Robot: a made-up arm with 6 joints.
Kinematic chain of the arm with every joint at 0, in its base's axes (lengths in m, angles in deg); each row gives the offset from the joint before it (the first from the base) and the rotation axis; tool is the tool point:
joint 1: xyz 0 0 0.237 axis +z
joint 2: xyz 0 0.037 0 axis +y
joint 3: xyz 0 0 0.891 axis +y
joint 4: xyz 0 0 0.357 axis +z
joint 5: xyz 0 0 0 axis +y
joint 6: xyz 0 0 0.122 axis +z
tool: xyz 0 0 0
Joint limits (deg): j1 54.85..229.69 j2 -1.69..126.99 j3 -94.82..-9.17 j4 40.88..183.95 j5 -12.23..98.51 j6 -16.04..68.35
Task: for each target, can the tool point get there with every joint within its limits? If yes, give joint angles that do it. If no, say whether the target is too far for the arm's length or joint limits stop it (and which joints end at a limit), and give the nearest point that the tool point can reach.
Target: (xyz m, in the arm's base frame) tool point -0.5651 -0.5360 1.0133
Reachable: yes | joints 213.63 62.61 -54.57 127.80 88.84 52.38
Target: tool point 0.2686 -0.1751 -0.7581
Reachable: no: joint limits stop it (at a limit: joint 1, joint 2, joint 3, joint 4, joint 5) | nearest point -0.5384 -0.8138 -0.5380 | short by 1.052 m
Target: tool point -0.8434 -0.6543 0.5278
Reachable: yes | joints 215.11 99.26 -70.87 162.64 21.17 34.33
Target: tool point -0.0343 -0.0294 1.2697
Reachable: yes | joints 83.11 25.72 -87.45 119.18 -3.48 21.56
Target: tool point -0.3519 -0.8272 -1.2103
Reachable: no: too far | nearest point -0.5698 -0.8477 -0.5596 | short by 0.687 m
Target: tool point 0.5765 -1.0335 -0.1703
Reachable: no: joint limits stop it (at a limit: joint 1, joint 2, joint 3, joint 5) | nearest point -0.4419 -0.7568 0.0062 | short by 1.070 m
